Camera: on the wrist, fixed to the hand. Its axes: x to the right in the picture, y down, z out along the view.
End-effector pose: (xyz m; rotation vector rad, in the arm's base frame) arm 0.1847 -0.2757 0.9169 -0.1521 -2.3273 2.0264
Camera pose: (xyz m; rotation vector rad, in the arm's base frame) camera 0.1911 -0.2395 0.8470 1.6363 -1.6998 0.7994
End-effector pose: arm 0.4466 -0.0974 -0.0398 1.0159 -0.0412 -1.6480
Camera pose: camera 0.5212 -0.1110 -0.0178 -0.2046 -0.8935 2.9023
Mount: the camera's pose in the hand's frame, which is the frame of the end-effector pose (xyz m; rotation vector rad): -0.0007 0.0744 -0.0266 -0.3684 -0.4502 -1.5862
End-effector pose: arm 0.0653 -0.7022 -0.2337 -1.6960 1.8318 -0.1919
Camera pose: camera -0.0119 -0.6975 -0.2499 -2.7546 -0.1151 -0.0758
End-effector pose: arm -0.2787 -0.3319 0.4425 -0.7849 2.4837 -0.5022
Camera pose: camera -0.3249 -0.2692 0.4293 -2.5757 1.0915 -0.2464
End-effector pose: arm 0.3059 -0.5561 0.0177 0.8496 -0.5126 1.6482
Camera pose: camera 0.2275 -0.5560 0.0081 0.9157 -0.2480 -0.0889
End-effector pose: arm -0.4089 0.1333 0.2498 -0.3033 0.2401 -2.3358
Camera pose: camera -0.3664 0.0841 0.2049 0.9862 -0.1342 2.1146
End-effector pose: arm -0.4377 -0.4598 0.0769 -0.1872 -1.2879 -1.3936
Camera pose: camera -0.3652 -0.4587 0.1082 -0.3445 1.2594 2.5070
